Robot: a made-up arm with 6 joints. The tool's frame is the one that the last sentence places. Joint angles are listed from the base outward.
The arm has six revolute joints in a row. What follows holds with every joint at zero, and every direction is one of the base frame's.
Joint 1 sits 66.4 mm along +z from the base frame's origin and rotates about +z.
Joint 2 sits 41.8 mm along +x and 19.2 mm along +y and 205 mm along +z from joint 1 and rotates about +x.
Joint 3 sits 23.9 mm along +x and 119.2 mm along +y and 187.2 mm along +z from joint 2 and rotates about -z.
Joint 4 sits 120 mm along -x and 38.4 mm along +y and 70.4 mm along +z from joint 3 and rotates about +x.
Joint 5 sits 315.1 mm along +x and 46.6 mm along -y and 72.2 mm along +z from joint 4 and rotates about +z.
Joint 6 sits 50.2 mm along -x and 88.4 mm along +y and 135.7 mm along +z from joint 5 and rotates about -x.
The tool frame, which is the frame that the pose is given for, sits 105.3 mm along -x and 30.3 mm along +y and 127.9 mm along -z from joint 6; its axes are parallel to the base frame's.
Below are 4 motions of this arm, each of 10 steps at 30 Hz.
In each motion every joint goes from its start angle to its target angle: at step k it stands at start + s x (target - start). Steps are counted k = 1, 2, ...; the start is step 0. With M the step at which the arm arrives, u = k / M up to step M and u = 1 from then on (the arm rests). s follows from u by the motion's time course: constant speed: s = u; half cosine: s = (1 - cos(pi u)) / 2; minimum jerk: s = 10 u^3 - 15 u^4 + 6 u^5.
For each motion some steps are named. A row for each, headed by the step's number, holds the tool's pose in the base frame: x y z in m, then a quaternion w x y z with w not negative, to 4 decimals.
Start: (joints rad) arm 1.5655 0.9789 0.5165 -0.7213 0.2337 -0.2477
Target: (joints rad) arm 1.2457 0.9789 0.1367 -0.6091 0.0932 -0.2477
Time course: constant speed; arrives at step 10
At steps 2, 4, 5, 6, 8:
2: 0.0873 0.1347 0.6362 0.7382 0.1025 0.2883 0.6012
4: 0.0904 0.1238 0.6418 0.7498 0.1347 0.2700 0.5889
5: 0.0916 0.1181 0.6446 0.7551 0.1505 0.2605 0.5825
6: 0.0926 0.1124 0.6474 0.7601 0.1660 0.2508 0.5760
8: 0.0939 0.1006 0.6530 0.7691 0.1961 0.2309 0.5627

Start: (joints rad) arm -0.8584 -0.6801 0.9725 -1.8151 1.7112 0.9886
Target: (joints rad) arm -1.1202 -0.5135 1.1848 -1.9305 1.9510 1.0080
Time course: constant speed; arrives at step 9
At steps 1, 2, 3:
1: 0.4631 -0.0781 0.5800 0.3901 -0.1632 0.8845 0.1970
2: 0.4500 -0.1023 0.5886 0.4095 -0.1316 0.8821 0.1919
3: 0.4354 -0.1257 0.5967 0.4287 -0.1001 0.8783 0.1863

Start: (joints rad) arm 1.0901 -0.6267 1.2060 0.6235 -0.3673 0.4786
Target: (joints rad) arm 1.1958 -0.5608 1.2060 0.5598 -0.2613 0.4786
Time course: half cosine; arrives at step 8
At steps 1, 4, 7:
1: -0.1936 0.2456 0.5223 0.9592 -0.0083 -0.2083 -0.1908
4: -0.2011 0.2296 0.5250 0.9663 -0.0193 -0.2067 -0.1523
7: -0.2074 0.2131 0.5278 0.9717 -0.0301 -0.2051 -0.1129

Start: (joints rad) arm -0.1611 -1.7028 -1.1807 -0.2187 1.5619 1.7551
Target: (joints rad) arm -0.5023 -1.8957 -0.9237 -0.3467 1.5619 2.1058
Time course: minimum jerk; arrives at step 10
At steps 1, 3, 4, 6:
1: 0.3365 0.4252 -0.0863 0.0577 0.1781 -0.0094 -0.9823
3: 0.3593 0.4064 -0.0962 0.0524 0.1894 -0.0078 -0.9805
4: 0.3804 0.3862 -0.1065 0.0482 0.1994 -0.0072 -0.9787
6: 0.4230 0.3335 -0.1319 0.0423 0.2167 -0.0086 -0.9753

